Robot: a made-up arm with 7 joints.
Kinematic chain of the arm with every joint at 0, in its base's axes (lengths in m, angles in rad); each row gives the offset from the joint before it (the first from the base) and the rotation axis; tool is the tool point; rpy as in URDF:
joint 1: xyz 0 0 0.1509 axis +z
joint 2: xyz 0 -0.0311 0.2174 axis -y
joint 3: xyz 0 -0.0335 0.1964 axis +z
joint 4: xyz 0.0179 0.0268 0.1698 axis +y
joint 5: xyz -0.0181 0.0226 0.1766 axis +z
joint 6: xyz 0 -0.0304 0.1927 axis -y
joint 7: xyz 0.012 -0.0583 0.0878 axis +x
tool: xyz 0 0 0 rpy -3.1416 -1.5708 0
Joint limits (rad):
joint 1: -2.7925..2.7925
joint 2: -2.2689..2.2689
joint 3: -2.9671..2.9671
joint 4: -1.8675..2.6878
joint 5: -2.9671..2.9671
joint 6: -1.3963..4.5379
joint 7: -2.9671..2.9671
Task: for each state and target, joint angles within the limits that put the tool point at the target. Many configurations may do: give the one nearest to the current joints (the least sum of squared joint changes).
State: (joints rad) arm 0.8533 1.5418 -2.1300 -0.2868 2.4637 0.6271 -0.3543
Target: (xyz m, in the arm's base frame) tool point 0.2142 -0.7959 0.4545
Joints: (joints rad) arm 1.5767 1.4760 -2.1251 0.0469 2.4669 0.7879 -0.3543
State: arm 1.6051 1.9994 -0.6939 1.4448 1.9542 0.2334 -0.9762
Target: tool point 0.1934 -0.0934 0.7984
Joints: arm 1.7331 1.5019 -0.4373 1.9066 1.9746 0.2196 -0.9762
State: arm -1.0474 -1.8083 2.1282 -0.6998 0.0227 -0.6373 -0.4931
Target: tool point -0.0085 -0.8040 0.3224
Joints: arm -1.3456 -1.5105 2.0079 -0.4858 0.1311 -0.4598 -0.4931
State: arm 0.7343 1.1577 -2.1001 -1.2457 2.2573 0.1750 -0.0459
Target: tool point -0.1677 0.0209 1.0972
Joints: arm 0.6161 0.5587 -2.2525 -0.9193 2.2732 0.1562 -0.0459
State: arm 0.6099 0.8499 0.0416 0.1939 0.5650 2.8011 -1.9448
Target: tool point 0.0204 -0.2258 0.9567
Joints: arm 0.9672 0.6092 -0.2046 0.6720 0.6686 2.9218 -1.9448
